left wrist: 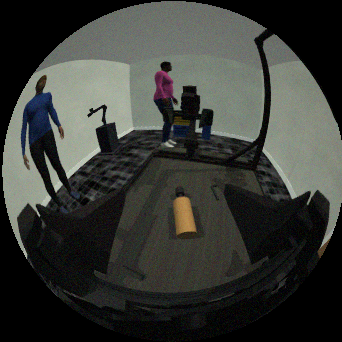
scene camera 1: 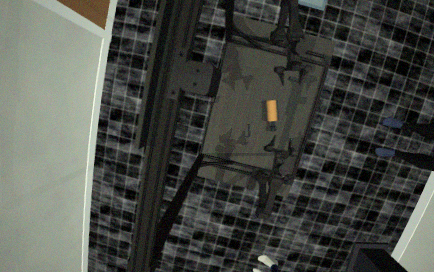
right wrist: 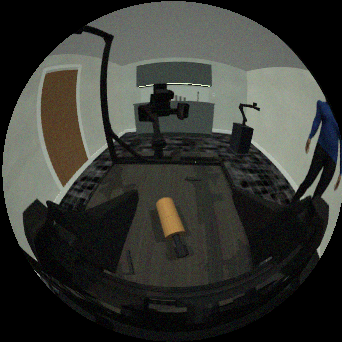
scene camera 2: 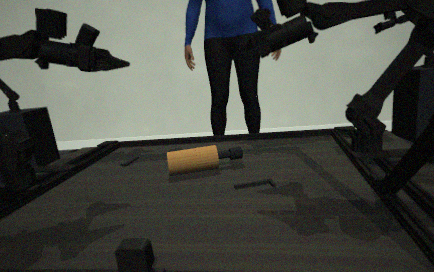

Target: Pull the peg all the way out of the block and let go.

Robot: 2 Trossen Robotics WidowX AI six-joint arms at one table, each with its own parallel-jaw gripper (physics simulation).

Observation:
My left gripper [scene camera 2: 127, 64] is open, holding nothing. My right gripper [scene camera 2: 231, 58] is open, with nothing in its grasp. Further things: a wooden block [scene camera 2: 201, 158].
The wooden block shows as well in the left wrist view [left wrist: 184, 223] and in the right wrist view [right wrist: 171, 224]. My left gripper is seen too in the left wrist view [left wrist: 174, 191] and in the right wrist view [right wrist: 168, 119]. My right gripper also shows in the left wrist view [left wrist: 184, 125] and in the right wrist view [right wrist: 187, 194].

